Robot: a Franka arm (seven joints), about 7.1 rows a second.
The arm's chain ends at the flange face. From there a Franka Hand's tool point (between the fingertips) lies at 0.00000 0.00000 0.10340 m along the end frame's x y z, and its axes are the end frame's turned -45 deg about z.
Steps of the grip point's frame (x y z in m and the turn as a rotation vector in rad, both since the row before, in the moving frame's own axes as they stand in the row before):
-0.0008 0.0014 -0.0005 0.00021 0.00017 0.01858
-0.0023 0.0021 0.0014 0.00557 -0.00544 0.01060
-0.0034 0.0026 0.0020 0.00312 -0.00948 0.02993
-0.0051 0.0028 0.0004 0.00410 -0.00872 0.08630
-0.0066 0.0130 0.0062 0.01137 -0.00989 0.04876
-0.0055 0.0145 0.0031 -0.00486 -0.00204 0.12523
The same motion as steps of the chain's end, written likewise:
0.0004 0.0016 -0.0005 0.00027 -0.00003 0.01858
0.0007 0.0031 0.0014 0.00009 -0.00779 0.01060
0.0004 0.0038 0.0020 -0.00450 -0.00891 0.02993
-0.0007 0.0053 0.0004 -0.00327 -0.00907 0.08630
0.0061 0.0140 0.0062 0.00105 -0.01503 0.04876
0.0062 0.0136 0.0031 -0.00488 0.00199 0.12523

